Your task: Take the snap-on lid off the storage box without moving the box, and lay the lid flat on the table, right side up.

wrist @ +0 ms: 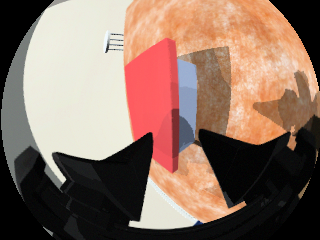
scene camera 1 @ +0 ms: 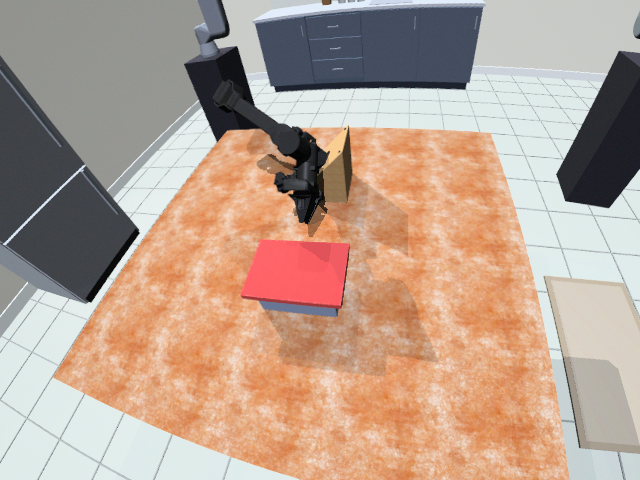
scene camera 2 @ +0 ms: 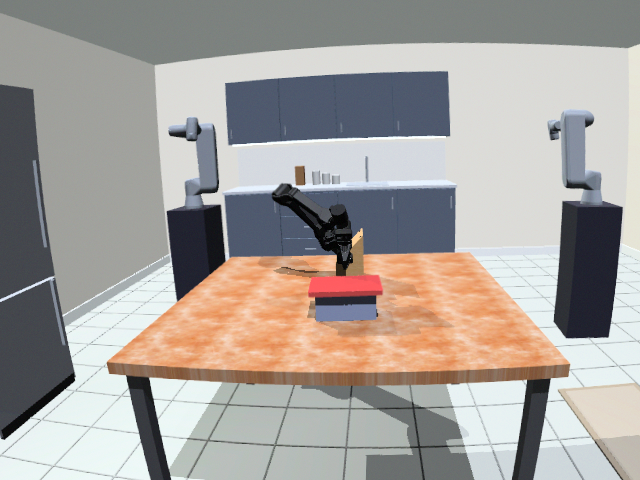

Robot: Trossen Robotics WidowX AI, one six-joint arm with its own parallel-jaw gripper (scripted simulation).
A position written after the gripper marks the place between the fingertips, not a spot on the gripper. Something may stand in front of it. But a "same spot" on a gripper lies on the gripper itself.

gripper: wrist 176, 134; scene camera 1; scene camera 2
lid: wrist 153, 94; scene camera 1; scene camera 2
same spot on lid: [scene camera 1: 293, 272] = [scene camera 2: 344, 284]
same spot on gripper: [scene camera 2: 345, 244] = [scene camera 1: 302, 196]
